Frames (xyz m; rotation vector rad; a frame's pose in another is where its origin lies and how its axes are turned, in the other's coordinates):
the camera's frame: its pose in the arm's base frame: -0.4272 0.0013 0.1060 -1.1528 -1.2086 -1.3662
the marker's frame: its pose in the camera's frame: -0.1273 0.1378 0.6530 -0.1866 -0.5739 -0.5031
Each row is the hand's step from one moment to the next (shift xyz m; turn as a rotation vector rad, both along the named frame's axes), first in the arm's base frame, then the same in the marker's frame.
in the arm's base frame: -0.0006 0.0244 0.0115 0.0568 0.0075 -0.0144
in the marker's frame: 0.0217 0.0034 0.0157 -0.0315 0.0360 0.0346
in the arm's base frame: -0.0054 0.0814 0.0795 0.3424 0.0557 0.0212
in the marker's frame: 0.1031 0.0328 0.0355 -0.1073 0.2794 0.1766
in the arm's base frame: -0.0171 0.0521 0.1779 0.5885 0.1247 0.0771
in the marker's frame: 0.1627 0.0849 -0.0309 -0.1397 0.5008 0.3123
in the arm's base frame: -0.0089 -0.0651 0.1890 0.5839 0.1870 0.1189
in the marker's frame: 0.1036 0.1120 -0.1294 -0.0742 0.5143 0.3465
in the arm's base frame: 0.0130 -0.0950 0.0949 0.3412 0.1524 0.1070
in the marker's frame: 0.0106 0.0777 -0.1098 0.0067 0.3175 0.2242
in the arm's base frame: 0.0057 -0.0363 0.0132 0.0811 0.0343 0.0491
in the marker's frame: -0.0127 0.0167 -0.0329 0.0175 0.0896 0.0427
